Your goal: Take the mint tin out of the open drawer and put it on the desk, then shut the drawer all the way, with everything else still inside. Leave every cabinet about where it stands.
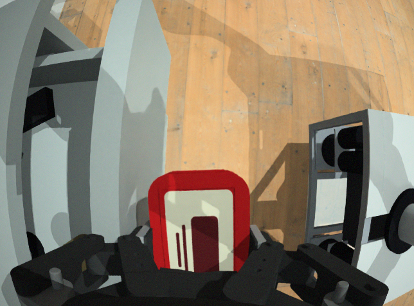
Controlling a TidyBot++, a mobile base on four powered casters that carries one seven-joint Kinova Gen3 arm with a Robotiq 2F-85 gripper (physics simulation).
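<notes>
The mint tin [200, 200], red with a cream label and dark red marks, is held between the two fingers of my gripper [201, 236]. The gripper is shut on it. The open drawer [106, 145], pale grey, lies to the left of the tin, which appears beyond the outer side of the drawer's front panel. Inside the drawer are a black block [40, 108] and part of a dark round thing [34, 245] near the lower left. A pale grey surface at the far left covers part of the drawer; the desk top cannot be clearly told.
The robot's base [395, 145], a white and grey body with black round parts, stands at the right. The wooden floor [210, 100] shows between it and the drawer, with shadows across it.
</notes>
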